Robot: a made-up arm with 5 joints.
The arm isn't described. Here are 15 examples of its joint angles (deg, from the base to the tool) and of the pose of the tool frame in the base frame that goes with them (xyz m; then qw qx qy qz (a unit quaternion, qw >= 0)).
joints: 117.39 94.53 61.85 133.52 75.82
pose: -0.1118 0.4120 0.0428 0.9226 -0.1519 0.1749 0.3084
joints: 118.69 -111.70 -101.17 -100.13 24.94
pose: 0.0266 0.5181 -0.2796 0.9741 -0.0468 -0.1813 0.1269
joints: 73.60 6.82 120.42 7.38 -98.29
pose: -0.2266 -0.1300 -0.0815 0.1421 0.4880 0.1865 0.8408
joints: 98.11 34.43 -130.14 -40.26 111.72
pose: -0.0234 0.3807 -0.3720 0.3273 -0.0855 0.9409 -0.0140
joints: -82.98 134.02 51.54 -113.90 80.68
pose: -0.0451 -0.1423 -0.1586 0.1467 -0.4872 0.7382 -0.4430
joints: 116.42 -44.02 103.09 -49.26 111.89
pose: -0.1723 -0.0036 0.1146 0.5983 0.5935 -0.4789 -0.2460
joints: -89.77 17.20 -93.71 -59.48 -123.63
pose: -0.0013 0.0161 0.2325 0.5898 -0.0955 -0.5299 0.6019
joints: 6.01 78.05 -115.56 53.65 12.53
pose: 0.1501 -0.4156 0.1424 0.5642 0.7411 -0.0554 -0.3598
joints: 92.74 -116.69 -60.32 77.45 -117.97
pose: 0.0465 0.2258 -0.3719 0.1909 -0.0579 0.7340 -0.6492
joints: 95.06 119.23 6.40 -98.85 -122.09
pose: 0.1080 0.1954 -0.1132 0.1131 -0.3056 -0.9048 0.2740
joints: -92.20 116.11 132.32 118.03 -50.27
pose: 0.2919 -0.4467 0.3018 0.0860 -0.9052 -0.3919 -0.1403
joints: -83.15 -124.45 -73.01 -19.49 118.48
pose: -0.1110 -0.0353 0.4202 0.6475 0.3747 -0.6633 -0.0180
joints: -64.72 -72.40 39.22 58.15 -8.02
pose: -0.0086 0.1902 -0.0384 0.3665 -0.1505 0.8864 -0.2392
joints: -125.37 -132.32 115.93 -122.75 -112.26
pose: 0.0971 0.2084 0.2221 0.6019 0.6075 -0.4738 0.2102
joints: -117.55 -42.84 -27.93 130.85 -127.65
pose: 0.1029 -0.0713 0.3926 0.0384 0.1717 -0.6683 -0.7228
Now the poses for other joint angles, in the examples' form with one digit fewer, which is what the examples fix.
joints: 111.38 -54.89 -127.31 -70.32 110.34
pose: -0.116 0.115 -0.479 0.447 -0.792 0.407 0.091
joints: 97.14 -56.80 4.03 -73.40 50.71
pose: 0.159 0.277 0.168 0.896 0.419 -0.054 -0.135
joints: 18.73 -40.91 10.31 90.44 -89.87
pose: 0.210 0.073 -0.146 0.270 0.311 0.786 -0.462
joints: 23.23 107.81 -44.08 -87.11 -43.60
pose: -0.027 -0.011 0.102 0.138 0.010 0.970 0.201
